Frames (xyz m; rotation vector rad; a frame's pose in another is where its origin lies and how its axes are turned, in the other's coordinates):
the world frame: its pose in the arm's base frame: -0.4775 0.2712 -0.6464 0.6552 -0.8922 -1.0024
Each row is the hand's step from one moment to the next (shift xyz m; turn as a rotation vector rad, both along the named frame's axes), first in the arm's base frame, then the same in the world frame.
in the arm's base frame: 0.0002 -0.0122 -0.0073 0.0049 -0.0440 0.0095
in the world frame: 0.0088 -0.0108 -0.0030 0.0444 -0.0081 0.0034
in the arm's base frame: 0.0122 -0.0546 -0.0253 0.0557 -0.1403 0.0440
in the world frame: 0.0447 -0.0374 -0.0194 0.1563 0.0023 -0.0172
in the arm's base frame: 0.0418 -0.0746 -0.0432 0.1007 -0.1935 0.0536
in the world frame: 0.0646 -0.0474 -0.0525 0.2193 0.0076 -0.0479
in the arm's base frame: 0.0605 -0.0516 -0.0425 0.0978 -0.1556 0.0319
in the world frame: 0.0487 -0.0294 -0.0700 0.1770 0.0043 -0.0586
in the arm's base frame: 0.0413 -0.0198 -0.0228 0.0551 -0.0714 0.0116
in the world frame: 0.0212 -0.0088 -0.0457 0.0829 0.0039 -0.0373
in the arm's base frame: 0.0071 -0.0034 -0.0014 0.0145 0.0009 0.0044
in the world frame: 0.0045 0.0005 -0.0066 0.0043 0.0101 -0.0105
